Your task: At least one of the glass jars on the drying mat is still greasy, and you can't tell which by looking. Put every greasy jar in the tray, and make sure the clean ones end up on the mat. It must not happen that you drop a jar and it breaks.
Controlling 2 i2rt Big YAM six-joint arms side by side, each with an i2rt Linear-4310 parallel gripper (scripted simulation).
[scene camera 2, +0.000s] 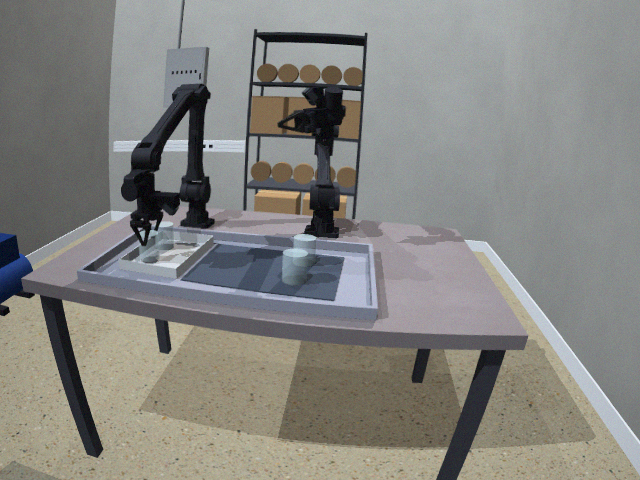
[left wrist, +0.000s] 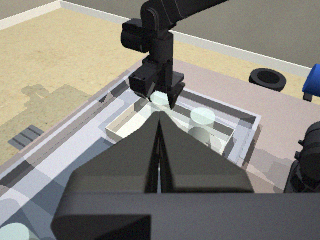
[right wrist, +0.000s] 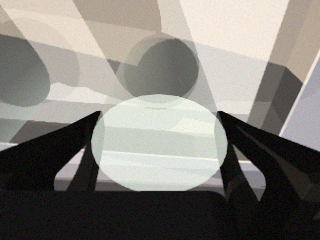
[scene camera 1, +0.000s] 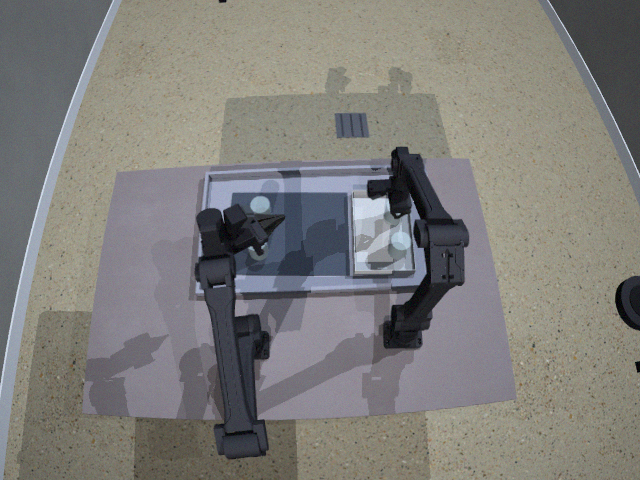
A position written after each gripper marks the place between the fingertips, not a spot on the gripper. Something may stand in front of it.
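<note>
The left gripper (scene camera 1: 284,216) is visible, and the left wrist view has the left gripper (left wrist: 159,120) too, while the right gripper (right wrist: 159,120) is also in sight. The scene includes a white tray (scene camera 1: 372,234), which appears again as the white tray (scene camera 2: 185,244), (left wrist: 134,116), (right wrist: 255,64). There is a grey basin (scene camera 1: 220,190) and a dark drying mat (scene camera 2: 254,269), along with a glass jar (scene camera 2: 294,267), a glass jar (left wrist: 201,121) and a glass jar (right wrist: 159,129).
</note>
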